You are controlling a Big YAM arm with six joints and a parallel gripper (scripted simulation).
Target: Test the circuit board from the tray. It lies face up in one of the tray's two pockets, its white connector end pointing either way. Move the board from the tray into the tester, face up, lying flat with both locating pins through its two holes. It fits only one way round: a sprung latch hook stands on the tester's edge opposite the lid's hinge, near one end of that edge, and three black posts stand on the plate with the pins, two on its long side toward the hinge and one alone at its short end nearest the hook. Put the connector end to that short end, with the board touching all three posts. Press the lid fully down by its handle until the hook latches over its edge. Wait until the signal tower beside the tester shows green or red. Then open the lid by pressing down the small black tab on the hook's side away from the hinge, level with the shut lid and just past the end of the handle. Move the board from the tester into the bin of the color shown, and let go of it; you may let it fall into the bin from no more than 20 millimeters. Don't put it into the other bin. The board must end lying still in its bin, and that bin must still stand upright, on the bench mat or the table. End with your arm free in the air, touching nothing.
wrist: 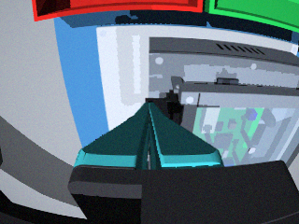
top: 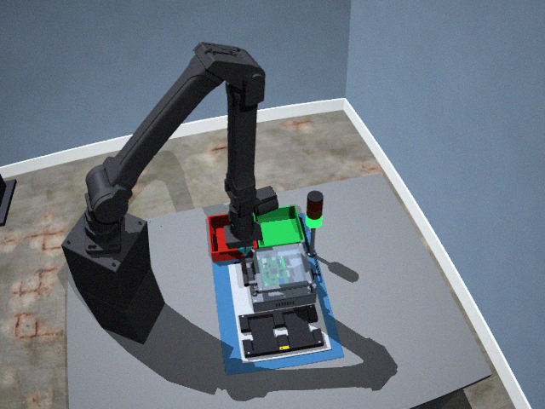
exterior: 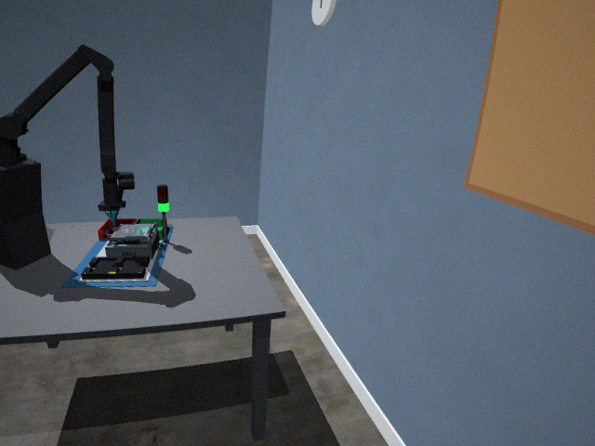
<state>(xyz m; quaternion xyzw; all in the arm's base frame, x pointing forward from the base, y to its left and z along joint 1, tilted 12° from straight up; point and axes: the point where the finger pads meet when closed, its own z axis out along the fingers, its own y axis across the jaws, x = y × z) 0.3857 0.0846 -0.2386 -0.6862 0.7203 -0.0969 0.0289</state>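
My hand is 10 mm short of the black latch hook and 20 mm above it. From my hand the other things lie so: red bin: 20 mm behind, 140 mm to the left, 90 mm below; green circuit board: 70 mm ahead, 60 mm to the right, 30 mm below; clear lid: 70 mm ahead, 60 mm to the right, 20 mm below.
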